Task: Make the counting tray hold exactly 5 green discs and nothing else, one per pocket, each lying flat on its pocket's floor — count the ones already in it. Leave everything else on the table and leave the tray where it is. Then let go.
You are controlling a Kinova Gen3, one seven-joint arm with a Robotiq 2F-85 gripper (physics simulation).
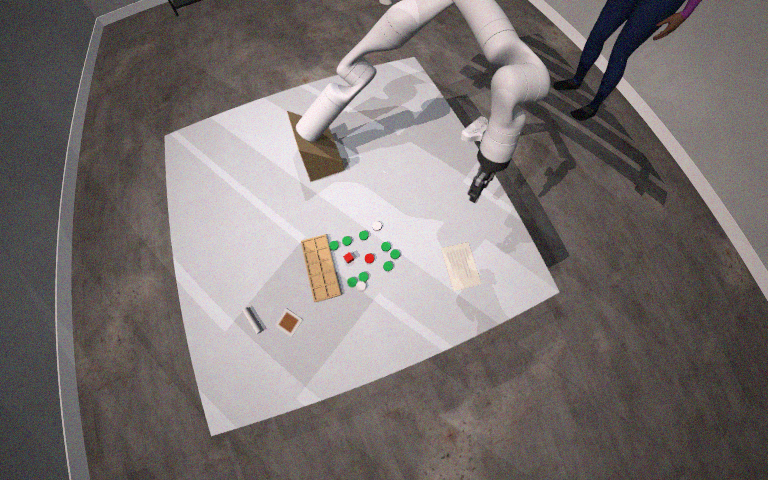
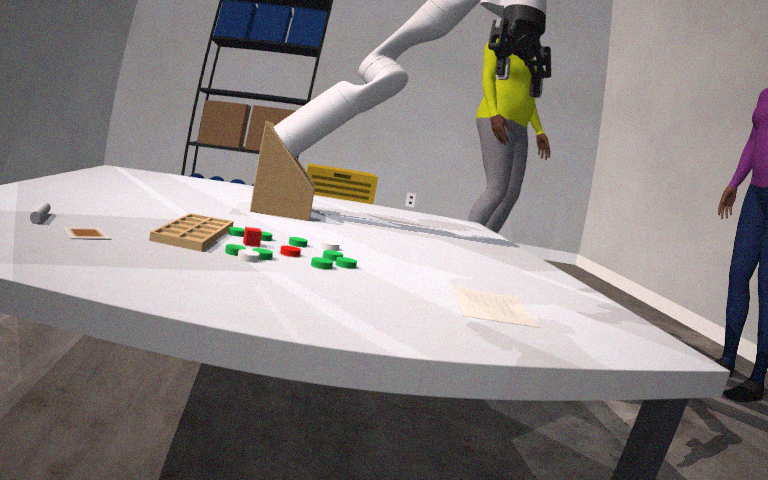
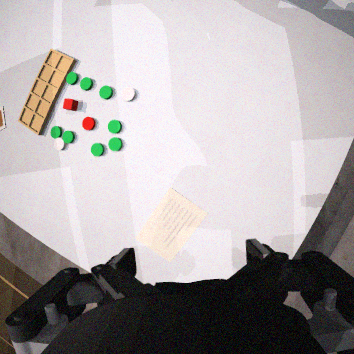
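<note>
The wooden counting tray (image 1: 327,267) (image 2: 205,240) (image 3: 54,81) lies on the table with two rows of pockets, and no disc shows in any pocket. Several green discs lie loose on the table beside it, among them one close to the tray's long side (image 1: 334,245) (image 3: 72,78), one farther out (image 1: 395,254) (image 2: 346,262) (image 3: 115,144) and one beside a white disc (image 1: 363,276) (image 3: 68,137). My gripper (image 1: 473,198) (image 2: 519,84) (image 3: 189,256) is open and empty, high above the table, well away from the tray and discs.
A red cube (image 1: 348,257) (image 2: 252,236) (image 3: 70,104), a red disc (image 1: 369,258) (image 2: 290,250) (image 3: 88,123) and two white discs (image 1: 377,225) (image 3: 129,94) lie among the green ones. A paper sheet (image 1: 461,266) (image 3: 172,225), a brown-centred square (image 1: 289,322) and a grey cylinder (image 1: 253,319) lie farther off.
</note>
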